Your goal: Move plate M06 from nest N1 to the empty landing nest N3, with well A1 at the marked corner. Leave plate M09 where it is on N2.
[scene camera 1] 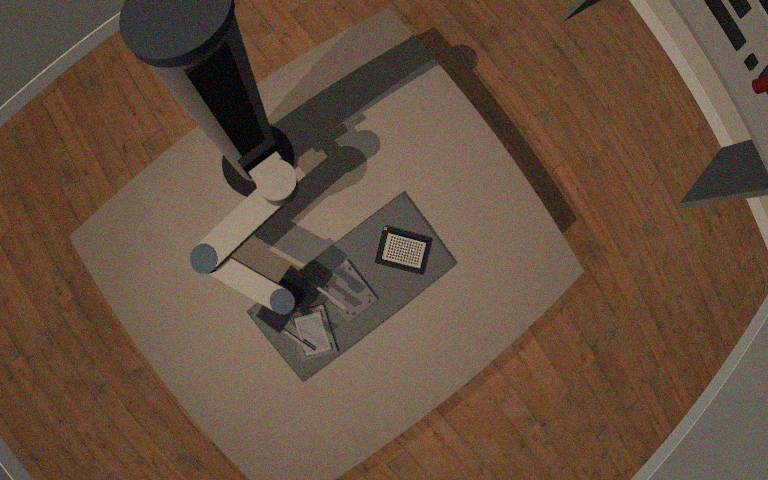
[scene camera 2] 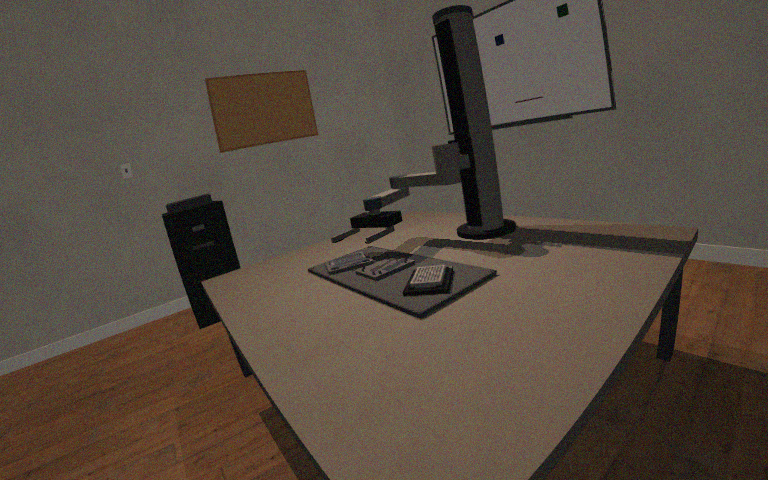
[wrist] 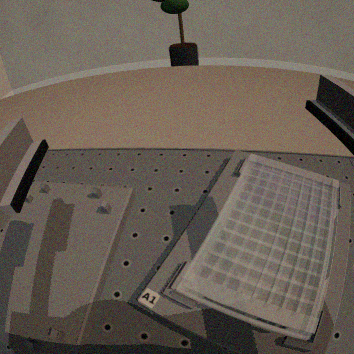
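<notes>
A clear plate sits on a grey nest, whose near-left corner carries an A1 label. The empty landing nest N3, grey with small corner pegs, lies beside it. A white plate sits on a black nest at the board's other end. No plate names are legible, so I cannot tell which plate is M06. My gripper is open and empty, above the board near the clear plate and the empty nest.
The nests stand on a dark perforated board on the table. The arm's column rises behind the board. A black cabinet stands beyond the table. A potted plant shows at the back of the wrist view.
</notes>
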